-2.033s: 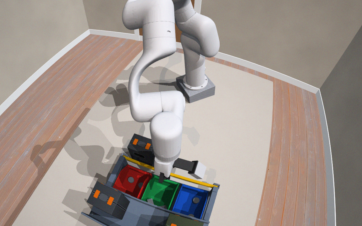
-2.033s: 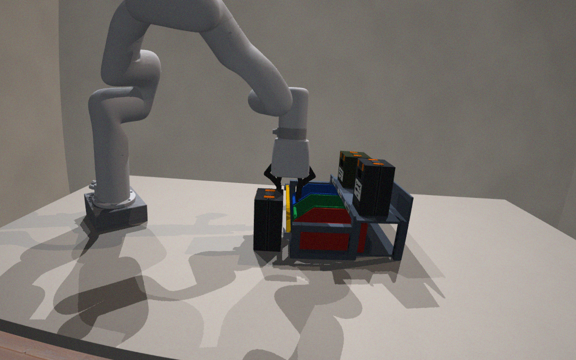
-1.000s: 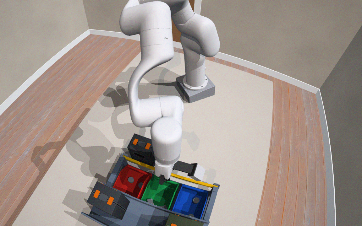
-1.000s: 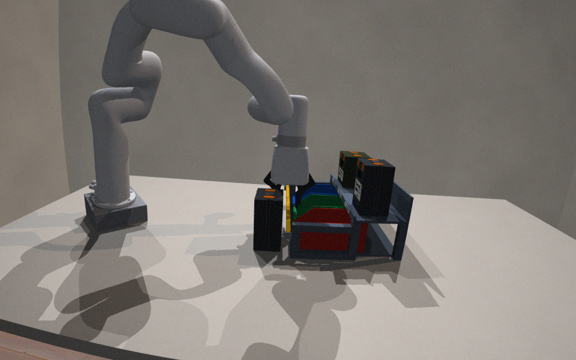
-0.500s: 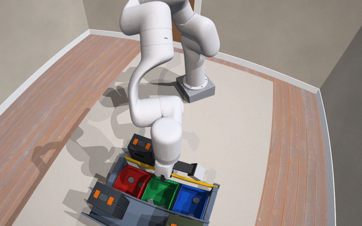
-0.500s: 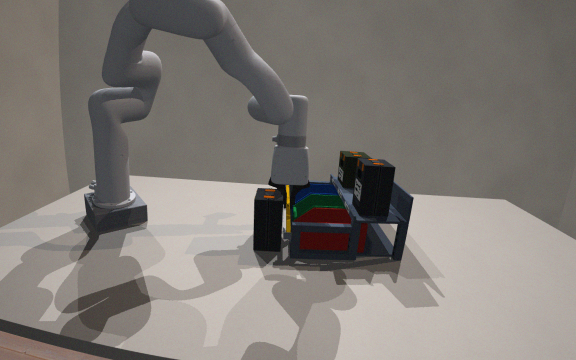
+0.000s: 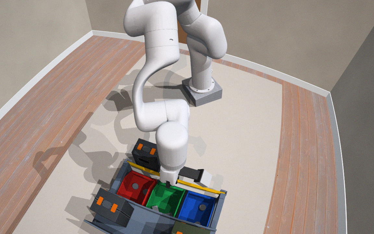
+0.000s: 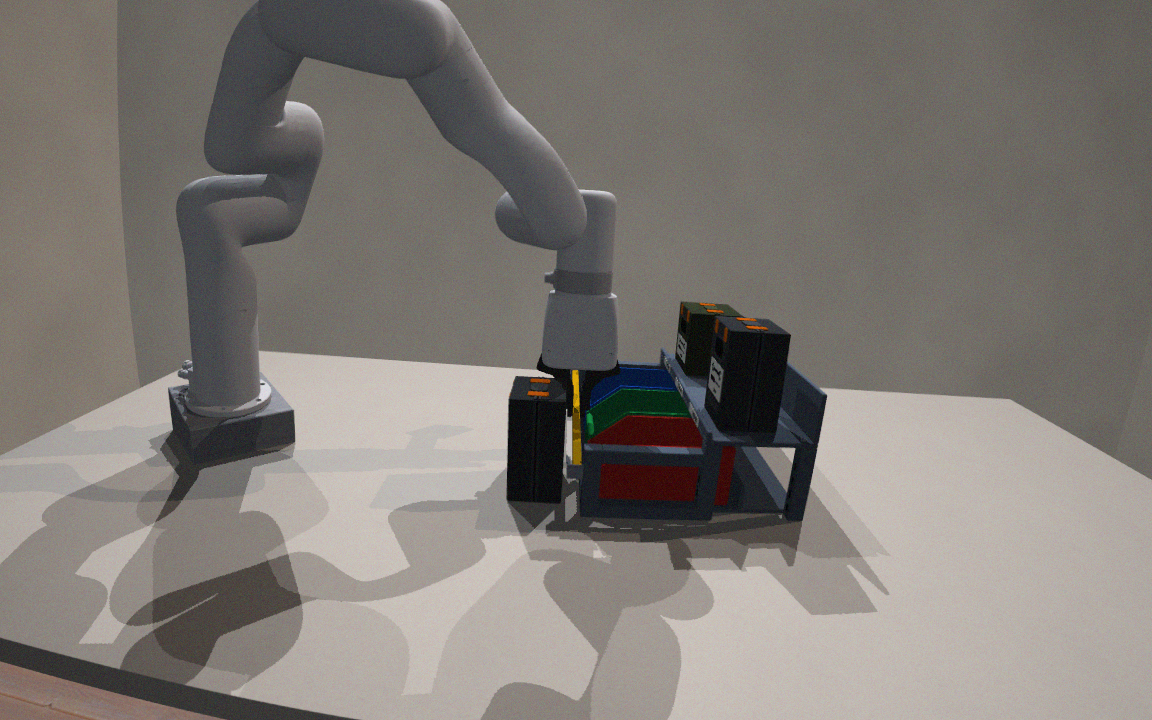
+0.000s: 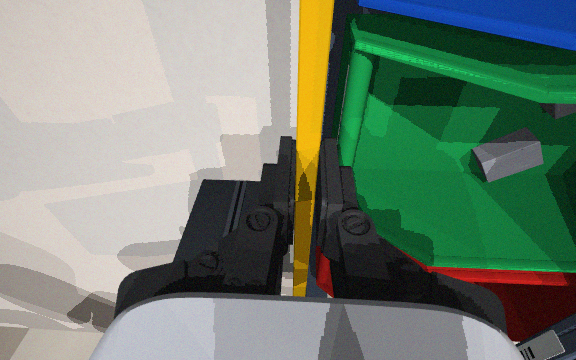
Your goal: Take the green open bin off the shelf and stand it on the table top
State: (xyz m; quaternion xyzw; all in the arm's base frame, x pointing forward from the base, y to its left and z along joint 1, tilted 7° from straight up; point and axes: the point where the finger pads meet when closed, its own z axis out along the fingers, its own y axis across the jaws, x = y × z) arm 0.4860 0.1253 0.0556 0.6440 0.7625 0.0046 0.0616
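Right now my hand is 20 mm above the yellow bar. Also, from my hand: green bin 100 mm ahead, 30 mm below, 20 mm to the left; red bin 120 mm ahead, 90 mm to the right, 30 mm below; black case 120 mm to the right, 30 mm behind, 10 mm below.
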